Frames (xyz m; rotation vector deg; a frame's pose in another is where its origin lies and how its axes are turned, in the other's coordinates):
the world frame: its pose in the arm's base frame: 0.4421 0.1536 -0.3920 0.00 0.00 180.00
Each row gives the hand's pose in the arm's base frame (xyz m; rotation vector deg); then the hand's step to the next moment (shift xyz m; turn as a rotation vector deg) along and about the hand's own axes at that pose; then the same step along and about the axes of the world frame.
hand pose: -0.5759 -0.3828 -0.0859 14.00 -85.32 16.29
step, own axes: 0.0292 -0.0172 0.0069 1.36 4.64 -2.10
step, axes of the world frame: -0.0010 0.0174 0.0298 -0.51 -5.12 1.15
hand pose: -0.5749 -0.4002 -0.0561 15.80 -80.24 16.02
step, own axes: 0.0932 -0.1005 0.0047 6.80 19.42 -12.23
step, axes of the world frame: -0.0448 0.0929 0.0904 -5.47 -22.67 5.38
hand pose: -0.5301 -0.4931 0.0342 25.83 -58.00 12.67
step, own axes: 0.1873 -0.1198 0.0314 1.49 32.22 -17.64
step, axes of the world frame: -0.1187 0.1260 0.1430 -1.97 -36.67 1.75
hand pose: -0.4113 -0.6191 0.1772 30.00 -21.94 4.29
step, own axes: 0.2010 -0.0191 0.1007 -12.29 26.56 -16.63
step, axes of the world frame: -0.1554 0.0724 0.1466 10.20 -31.64 -5.29
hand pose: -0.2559 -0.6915 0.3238 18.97 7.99 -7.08
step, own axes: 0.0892 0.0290 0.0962 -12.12 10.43 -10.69
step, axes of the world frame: -0.1030 0.0134 0.0852 11.66 -14.52 -4.83
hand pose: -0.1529 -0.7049 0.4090 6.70 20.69 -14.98
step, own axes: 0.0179 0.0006 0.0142 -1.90 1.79 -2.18
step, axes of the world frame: -0.0211 0.0058 0.0067 1.95 -2.50 -1.22
